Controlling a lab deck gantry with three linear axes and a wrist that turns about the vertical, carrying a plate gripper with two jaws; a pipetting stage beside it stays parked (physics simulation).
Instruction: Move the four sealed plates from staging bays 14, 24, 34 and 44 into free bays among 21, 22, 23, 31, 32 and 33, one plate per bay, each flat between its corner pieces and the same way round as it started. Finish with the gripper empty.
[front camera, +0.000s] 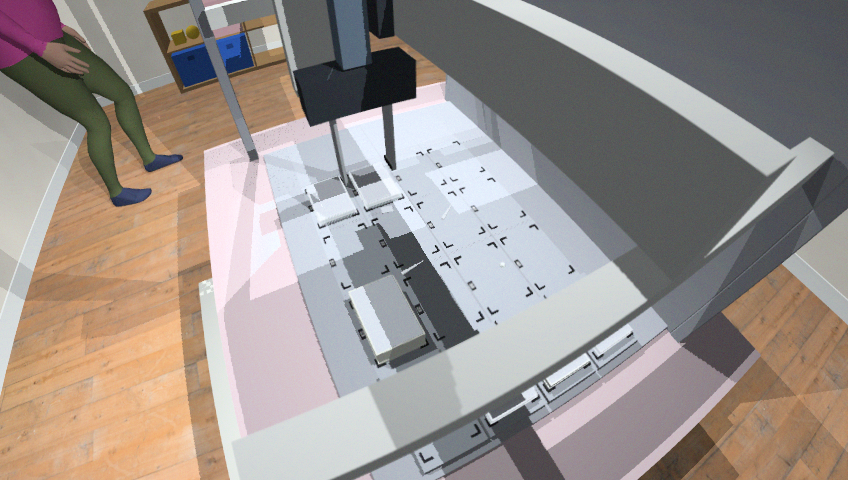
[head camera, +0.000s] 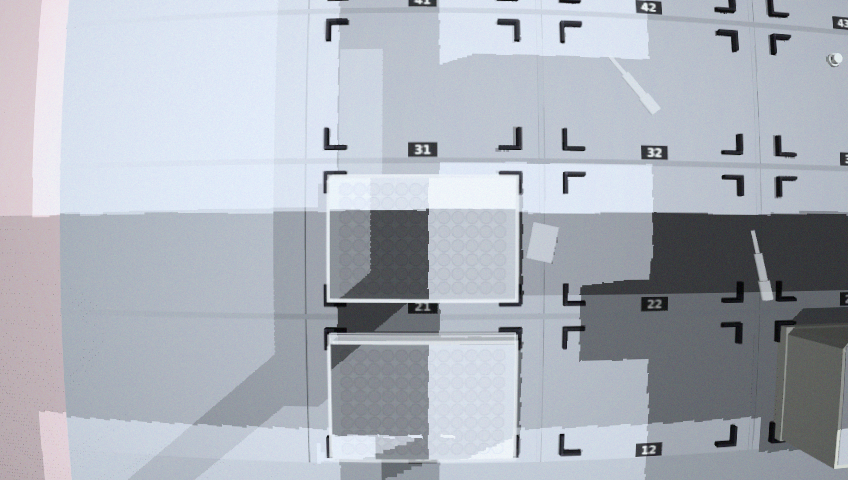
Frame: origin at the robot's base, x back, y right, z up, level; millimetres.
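Seen in the pictures: gripper, between the fingertips: (front camera: 368, 171); robot's base, origin of its link: (front camera: 306, 190) (head camera: 332, 451).
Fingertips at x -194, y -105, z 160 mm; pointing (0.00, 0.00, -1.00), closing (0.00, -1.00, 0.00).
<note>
Pixels of each thing's middle, then the offset from my fingertips to it. "spot": a spot on its surface instead.
- sealed plate, middle of its body: (head camera: 422, 238) (front camera: 374, 184) dy -45, dx +130, dz -153 mm
- bay 24, a spot on its surface: (front camera: 509, 410) spot: dy -34, dx -423, dz -131 mm
- bay 34, a spot on its surface: (front camera: 568, 369) spot: dy -151, dx -417, dz -131 mm
- bay 44, a spot on its surface: (front camera: 614, 340) spot: dy -254, dx -421, dz -131 mm
- tall beige box, middle of its body: (front camera: 386, 317) dy +62, dx -198, dz -139 mm
- small white card, middle of its body: (head camera: 542, 242) dy -42, dx +48, dz -160 mm
My gripper (front camera: 367, 173) is open, its jaws hanging at the far end of the deck near the plates, nothing between them; it does not show in the head view. A sealed plate (front camera: 376, 190) (head camera: 423, 243) lies flat between the corner pieces of bay 21. Bays 31, 32 and 22 in the head view hold no plate. In the front view, partly hidden by the frame bar, sealed plates show in bay 24 (front camera: 509, 410), bay 34 (front camera: 568, 369) and bay 44 (front camera: 614, 340); bay 14 holds no plate.
Another plate (front camera: 335, 205) (head camera: 423, 398) lies in bay 11, beside the bay 21 plate. A tall beige box (front camera: 387, 318) (head camera: 812, 392) stands in bay 13. A small white card (head camera: 542, 242) and two thin white sticks (head camera: 639, 89) (head camera: 761, 267) lie on the deck.
</note>
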